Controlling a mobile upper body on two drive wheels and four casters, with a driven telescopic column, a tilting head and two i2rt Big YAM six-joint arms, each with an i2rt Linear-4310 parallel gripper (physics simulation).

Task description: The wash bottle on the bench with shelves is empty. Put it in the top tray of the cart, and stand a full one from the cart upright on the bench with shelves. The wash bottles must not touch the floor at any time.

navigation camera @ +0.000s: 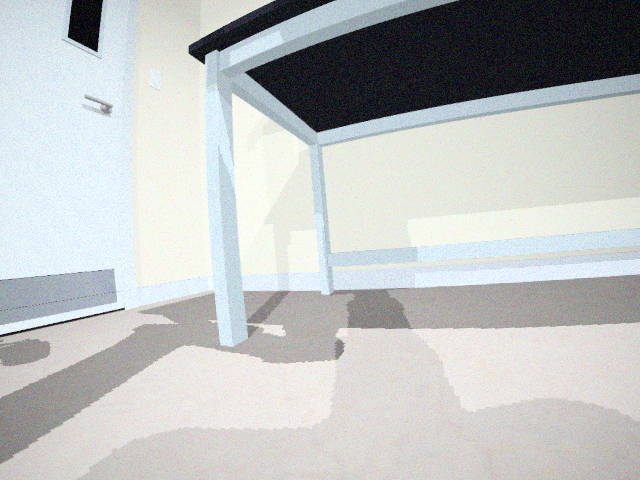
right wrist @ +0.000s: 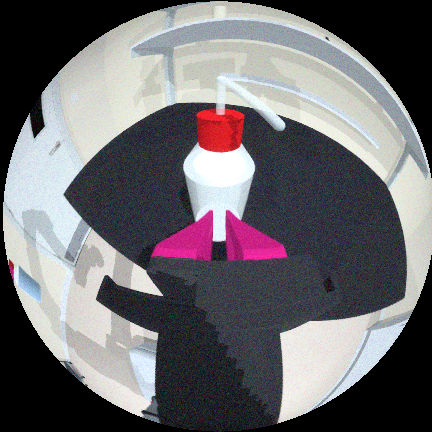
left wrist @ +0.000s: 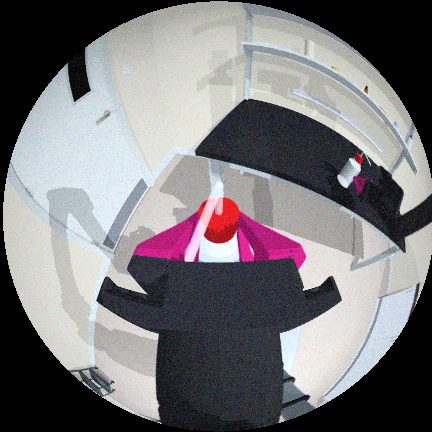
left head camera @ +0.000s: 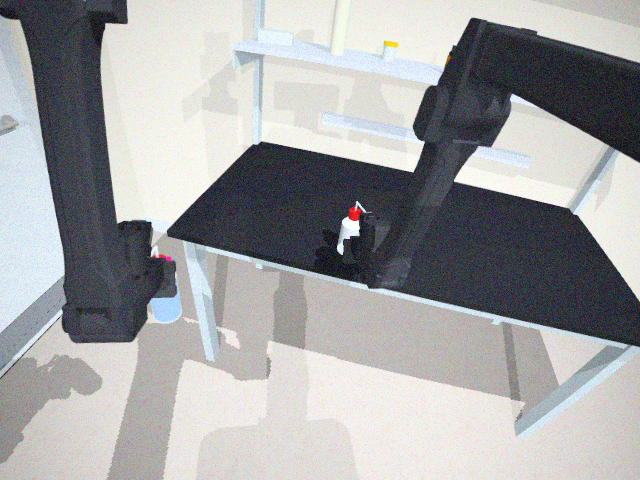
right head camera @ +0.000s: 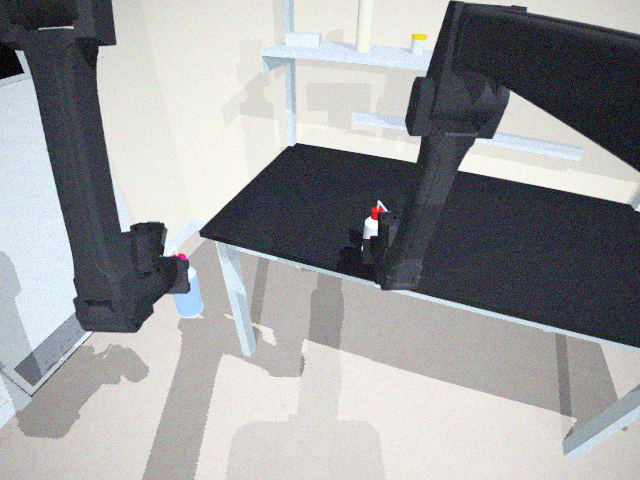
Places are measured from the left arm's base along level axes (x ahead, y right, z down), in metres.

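Where they show: left gripper, between the fingertips: [left wrist: 218, 216] [right head camera: 180, 262]; right gripper, between the fingertips: [right wrist: 218, 215] [left wrist: 353, 177].
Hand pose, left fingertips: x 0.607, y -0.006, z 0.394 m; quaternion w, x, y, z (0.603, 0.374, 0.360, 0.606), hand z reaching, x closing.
Each offset is from my left fingertips to the centre of the thing. "*": to the spot under its first point.
The empty white wash bottle {dx +0.218, dy +0.466, dz +0.075 m} [left head camera: 347, 230] with a red cap stands upright on the black bench top [left head camera: 403, 232] near its front edge. It also shows in the right head view [right head camera: 370, 227] and the right wrist view [right wrist: 219, 173]. My right gripper [right wrist: 218, 215] is shut with nothing between its pink fingers, and its tips sit just in front of the bottle's lower body [left head camera: 356, 249]. My left gripper [left head camera: 164, 269] is shut on a full wash bottle {dx -0.022, dy -0.004, dz +0.037 m} [left head camera: 166, 305] with bluish liquid and holds it above the floor, left of the bench. The left wrist view shows its red cap {dx -0.006, dy +0.000, dz -0.006 m} [left wrist: 217, 225]. The cart is not in view.
The bench has white legs {* dx +0.339, dy +0.001, dz +0.598 m} [navigation camera: 225, 207] and two wall shelves {* dx +0.710, dy +0.446, dz -0.300 m} [left head camera: 335, 53] that carry a yellow-capped jar {dx +0.730, dy +0.641, dz -0.325 m} [left head camera: 390, 50] and a cream cylinder {dx +0.734, dy +0.455, dz -0.384 m} [left head camera: 338, 26]. A white door [navigation camera: 51, 154] stands at the left.
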